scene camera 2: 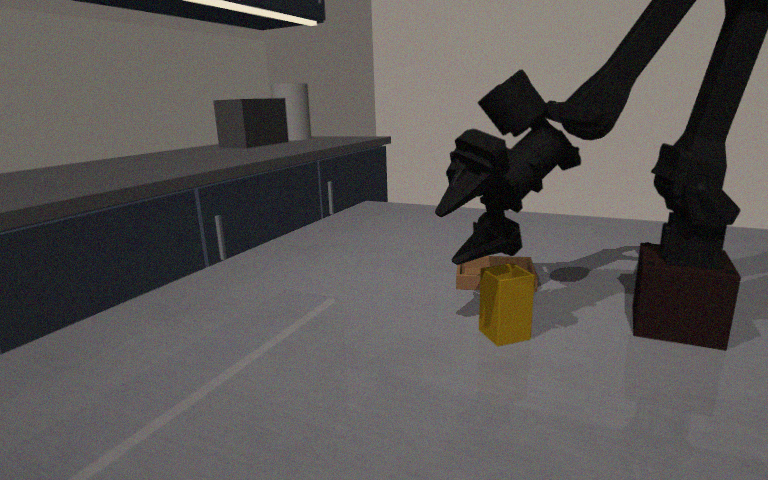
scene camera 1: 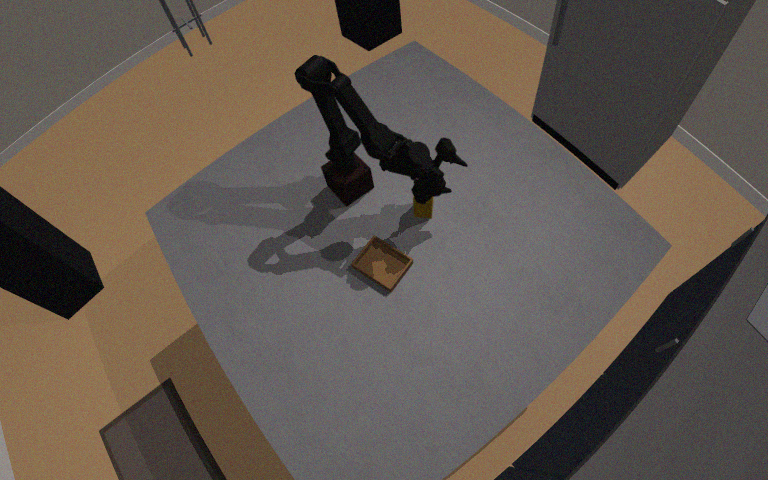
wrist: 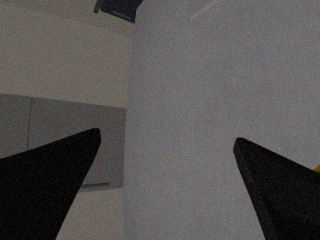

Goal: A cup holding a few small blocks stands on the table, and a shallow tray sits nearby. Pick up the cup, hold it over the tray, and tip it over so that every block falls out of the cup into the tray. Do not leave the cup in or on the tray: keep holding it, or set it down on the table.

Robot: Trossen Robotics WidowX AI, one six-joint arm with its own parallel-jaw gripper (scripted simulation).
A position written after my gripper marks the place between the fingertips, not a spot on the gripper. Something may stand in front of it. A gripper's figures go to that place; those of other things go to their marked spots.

Labels:
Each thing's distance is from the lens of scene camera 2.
my gripper (scene camera 2: 446, 240): 58 cm
yellow cup (scene camera 2: 506, 291): 64 cm

